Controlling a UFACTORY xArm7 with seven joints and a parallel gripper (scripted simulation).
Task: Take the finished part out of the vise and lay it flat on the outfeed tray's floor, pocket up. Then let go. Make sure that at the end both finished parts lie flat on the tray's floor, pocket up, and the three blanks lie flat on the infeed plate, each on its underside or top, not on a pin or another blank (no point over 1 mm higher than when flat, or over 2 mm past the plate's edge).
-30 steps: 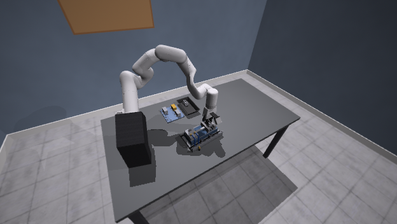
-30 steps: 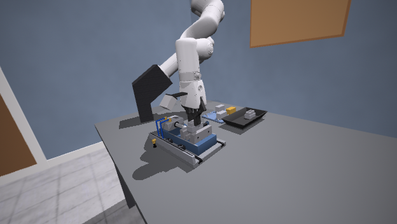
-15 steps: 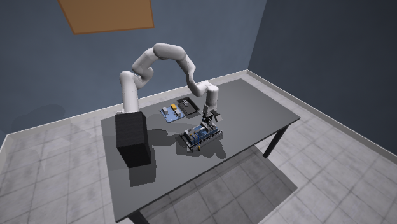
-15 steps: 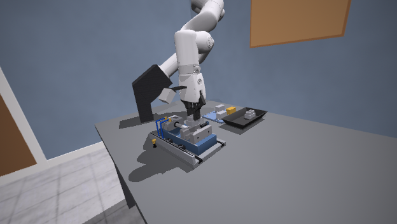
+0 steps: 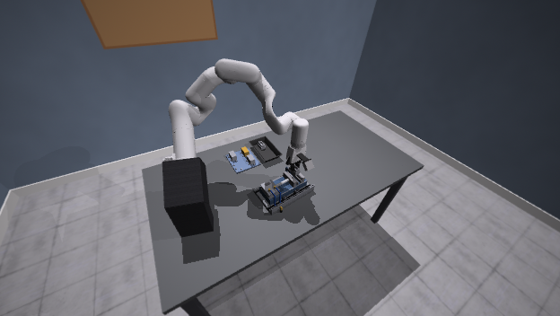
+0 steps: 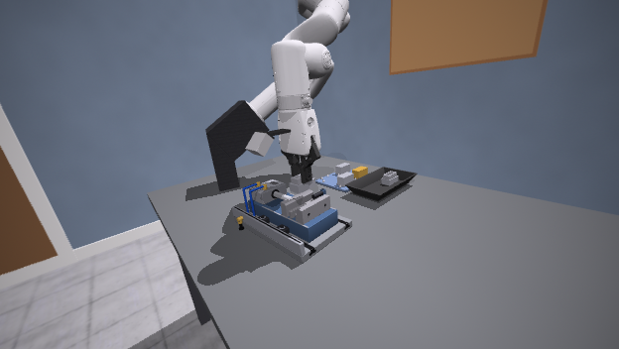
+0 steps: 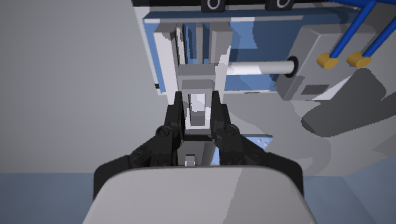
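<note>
Right now my hand is 8 cm past the steel rod, 2 cm to the left of it and 9 cm above it. Round my hand: brass block 21 cm behind, 36 cm to the left, 14 cm below; then vise 7 cm behind, 2 cm to the right, 13 cm below.
</note>
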